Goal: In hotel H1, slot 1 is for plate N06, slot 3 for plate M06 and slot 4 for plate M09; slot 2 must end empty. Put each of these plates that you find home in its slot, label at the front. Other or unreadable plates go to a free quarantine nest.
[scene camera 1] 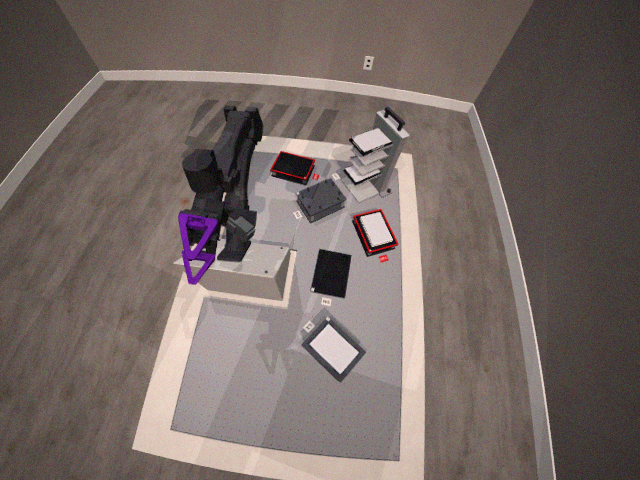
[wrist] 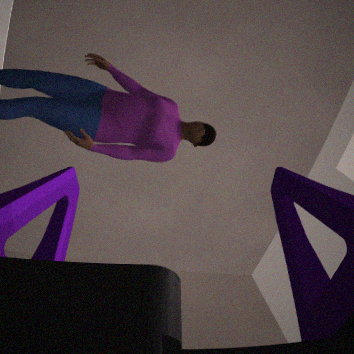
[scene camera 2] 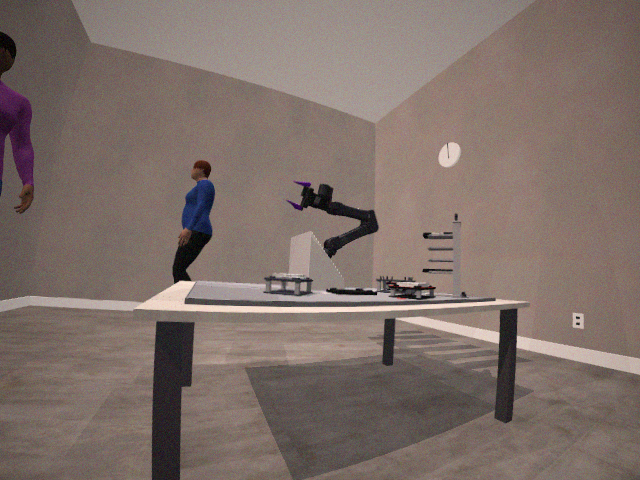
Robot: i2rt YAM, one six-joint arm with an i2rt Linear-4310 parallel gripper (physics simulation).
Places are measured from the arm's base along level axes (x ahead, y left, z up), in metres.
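Pixels of known places: gripper, between the fingertips: (scene camera 1: 191, 272) (wrist: 174, 177) (scene camera 2: 290, 190); arm's base, origin of its link: (scene camera 1: 235, 250) (scene camera 2: 317, 261).
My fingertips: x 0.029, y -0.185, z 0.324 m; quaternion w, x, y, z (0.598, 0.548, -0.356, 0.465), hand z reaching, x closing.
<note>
For each thing: its top centre in the pictures, then the offset to it from my fingertips. "*": a spot on its surface instead.
- white-topped plate, centre of its top: (scene camera 1: 334, 348) (scene camera 2: 290, 274) dz -0.390, dx +0.293, dy -0.096 m
- red-rimmed nest, centre of its top: (scene camera 1: 292, 163) dz -0.408, dx +0.120, dy +0.639 m
- dark pegged nest, centre of its top: (scene camera 1: 321, 193) (scene camera 2: 396, 276) dz -0.379, dx +0.244, dy +0.464 m
- low black rectangular piece, a spot on its surface: (scene camera 1: 331, 272) * dz -0.442, dx +0.288, dy +0.166 m
My gripper (scene camera 1: 192, 271) (scene camera 2: 291, 191) (wrist: 174, 177), with purple fingers, is wide open and empty, high above the table and pointing away from the hotel. The hotel (scene camera 1: 390, 155) (scene camera 2: 456, 258) stands at the back right in scene camera 1. A white-topped plate (scene camera 1: 371, 140) (scene camera 2: 438, 235) lies on its top shelf and another plate (scene camera 1: 361, 173) (scene camera 2: 437, 270) on its lowest; the two shelves between look bare. A white-topped plate (scene camera 1: 337, 348) (scene camera 2: 288, 275) lies on a grey nest and another (scene camera 1: 376, 228) (scene camera 2: 413, 284) on a red-rimmed nest. Plate labels are unreadable.
A red-rimmed nest (scene camera 1: 292, 165) with a black top and a dark pegged nest (scene camera 1: 321, 198) stand left of the hotel. A low black rectangular piece (scene camera 1: 331, 272) (scene camera 2: 351, 291) lies near mid-table. The arm's pedestal (scene camera 1: 240, 281) (scene camera 2: 300, 255) stands at the left. Two people stand beyond the table.
</note>
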